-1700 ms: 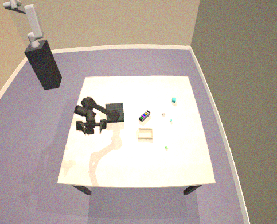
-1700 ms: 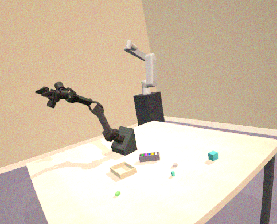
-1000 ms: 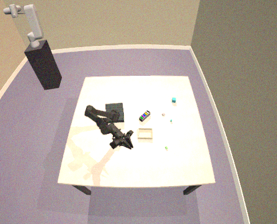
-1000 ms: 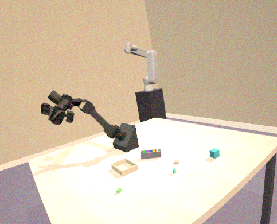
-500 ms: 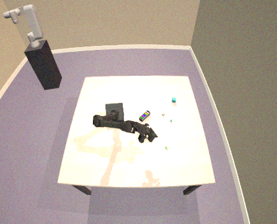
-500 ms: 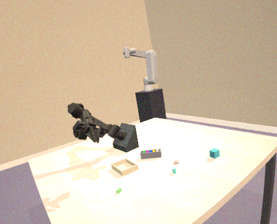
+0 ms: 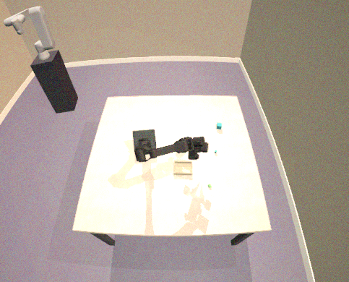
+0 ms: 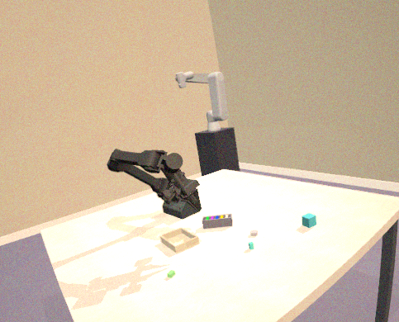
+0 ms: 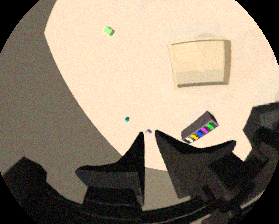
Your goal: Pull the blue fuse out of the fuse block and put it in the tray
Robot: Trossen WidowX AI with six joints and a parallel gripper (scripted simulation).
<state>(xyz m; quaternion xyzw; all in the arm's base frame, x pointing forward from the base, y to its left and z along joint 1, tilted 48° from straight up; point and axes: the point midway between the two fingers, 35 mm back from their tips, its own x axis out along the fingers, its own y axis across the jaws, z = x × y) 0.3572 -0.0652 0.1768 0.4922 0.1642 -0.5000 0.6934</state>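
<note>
My gripper tip is 15 cm to the right of the blue fuse, 12 cm above it and 9 cm past it. The rest, counted from my gripper tip: teal cube 32 cm to the left, 25 cm ahead, 13 cm below; green piece 20 cm to the right, 14 cm below, 5 cm ahead; tan tray 14 cm below, 11 cm behind, 4 cm to the right.
</note>
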